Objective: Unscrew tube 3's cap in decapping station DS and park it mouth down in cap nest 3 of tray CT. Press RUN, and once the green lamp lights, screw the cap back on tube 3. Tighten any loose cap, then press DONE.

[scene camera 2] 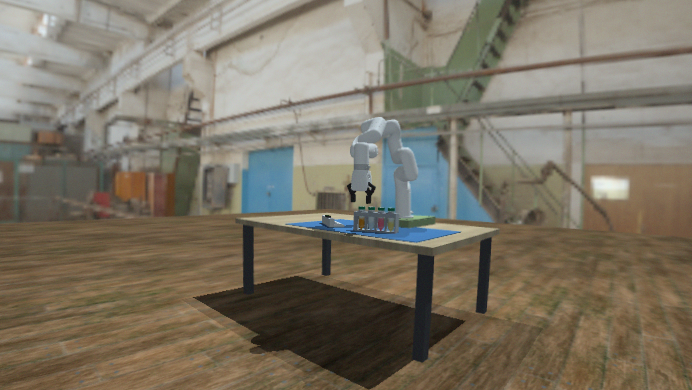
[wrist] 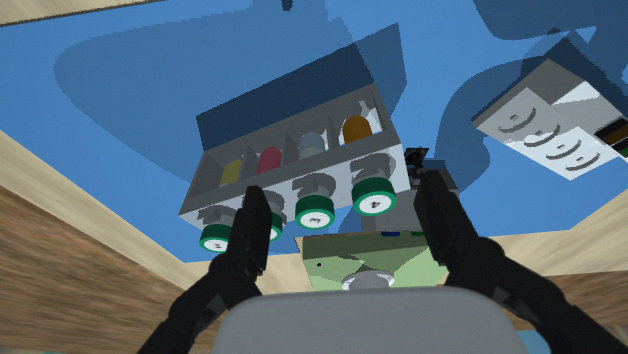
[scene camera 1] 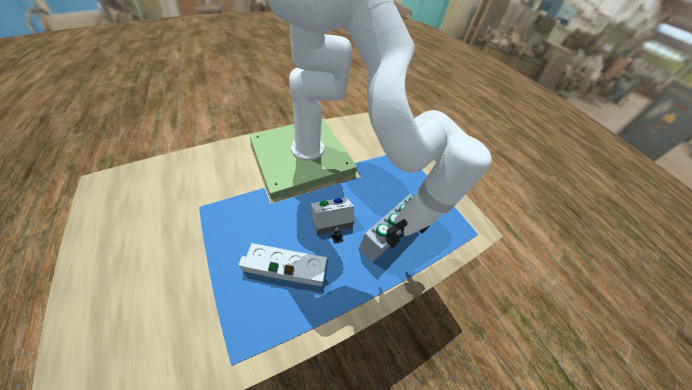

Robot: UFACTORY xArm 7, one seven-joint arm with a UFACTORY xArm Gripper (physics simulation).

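Where they show: gripper, fingertip midpoint: (scene camera 2: 360, 202) (wrist: 340, 193) (scene camera 1: 404, 235); arm's base, origin of the base link: (scene camera 2: 403, 217) (wrist: 367, 280) (scene camera 1: 307, 148).
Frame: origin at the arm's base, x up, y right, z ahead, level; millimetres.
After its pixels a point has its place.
Decapping station DS (scene camera 1: 371, 249) @[y 1, x 14, z 464 mm] (wrist: 196, 192) @[y -208, x 24, z 420 mm] holds upright tubes with green caps. Cap 3 (scene camera 1: 394, 218) @[y -74, x 83, z 434 mm] (scene camera 2: 371, 208) @[y -87, x 76, z 447 mm] (wrist: 314, 219) @[y -77, x 83, z 435 mm] is on clear-grey tube 3 (wrist: 312, 144) @[y -75, x 1, z 448 mm]. Cap 4 (wrist: 374, 201) @[y -28, x 83, z 453 mm] is beside it; the left finger partly hides cap 2 (wrist: 274, 231) @[y -116, x 83, z 421 mm] in the wrist view. My gripper (scene camera 2: 361, 201) @[y -55, x 104, z 495 mm] (wrist: 340, 193) @[y -55, x 104, z 495 mm] is open and empty, above the caps, with caps 3 and 4 showing between its fingers in the wrist view. White tray CT (scene camera 1: 300, 277) @[y 206, x 6, z 453 mm] (wrist: 531, 111) @[y 171, x -32, z 429 mm] has several empty round nests. Its green lamp (scene camera 1: 273, 266) @[y 259, x 15, z 402 mm] and amber lamp (scene camera 1: 289, 270) @[y 225, x 15, z 428 mm] look dark.
A grey button box (scene camera 1: 333, 218) (wrist: 387, 212) with a green button (scene camera 1: 324, 203) @[y 61, x 31, z 283 mm] and a blue button (scene camera 1: 338, 200) @[y 17, x 32, z 289 mm] stands between the station and tray. A small black object (scene camera 1: 337, 236) @[y 58, x -19, z 375 mm] (wrist: 415, 165) @[y 51, x -21, z 373 mm] is beside it. The green base plate (scene camera 1: 280, 172) @[y 135, x -5, z 80 mm] is behind them.
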